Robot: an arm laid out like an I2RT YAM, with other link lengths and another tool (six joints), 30 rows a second.
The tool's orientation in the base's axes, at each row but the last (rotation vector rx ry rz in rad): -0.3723 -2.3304 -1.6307; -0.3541 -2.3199 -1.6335; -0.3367 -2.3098 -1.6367; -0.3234 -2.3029 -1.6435; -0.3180 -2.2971 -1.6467; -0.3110 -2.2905 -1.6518; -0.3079 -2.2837 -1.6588; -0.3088 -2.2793 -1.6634; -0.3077 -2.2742 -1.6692; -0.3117 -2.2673 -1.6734; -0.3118 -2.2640 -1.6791; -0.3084 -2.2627 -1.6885; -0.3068 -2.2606 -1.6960
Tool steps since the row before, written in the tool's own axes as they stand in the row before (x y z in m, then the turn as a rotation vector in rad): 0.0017 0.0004 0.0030 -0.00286 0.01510 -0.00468; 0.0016 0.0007 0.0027 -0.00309 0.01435 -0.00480; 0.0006 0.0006 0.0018 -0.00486 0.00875 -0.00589; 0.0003 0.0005 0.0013 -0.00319 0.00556 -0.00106; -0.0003 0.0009 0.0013 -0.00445 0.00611 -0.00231; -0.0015 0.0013 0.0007 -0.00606 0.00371 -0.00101; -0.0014 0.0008 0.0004 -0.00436 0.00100 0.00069; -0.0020 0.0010 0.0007 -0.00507 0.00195 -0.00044; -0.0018 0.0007 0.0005 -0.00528 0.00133 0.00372; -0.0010 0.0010 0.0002 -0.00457 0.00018 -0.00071; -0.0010 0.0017 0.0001 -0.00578 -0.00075 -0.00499; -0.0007 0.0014 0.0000 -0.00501 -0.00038 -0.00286; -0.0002 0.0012 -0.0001 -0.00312 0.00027 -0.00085
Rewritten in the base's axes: -0.0017 0.0030 0.0000 0.00845 0.00046 0.01366; -0.0015 0.0028 0.0003 0.00840 0.00009 0.01296; -0.0005 0.0019 0.0002 0.00819 -0.00281 0.00774; -0.0002 0.0014 0.0002 0.00501 0.00075 0.00406; 0.0004 0.0015 0.0003 0.00652 -0.00027 0.00447; 0.0018 0.0011 0.0004 0.00704 0.00021 0.00138; 0.0015 0.0006 0.0001 0.00433 0.00098 -0.00090; 0.0021 0.0010 0.0000 0.00545 0.00020 0.00001; 0.0019 0.0007 -0.0002 0.00495 0.00398 -0.00178; 0.0013 0.0005 0.0005 0.00439 -0.00060 -0.00133; 0.0015 0.0006 0.0011 0.00568 -0.00495 -0.00145; 0.0011 0.0004 0.0010 0.00485 -0.00281 -0.00140; 0.0006 0.0002 0.0010 0.00310 -0.00072 -0.00066
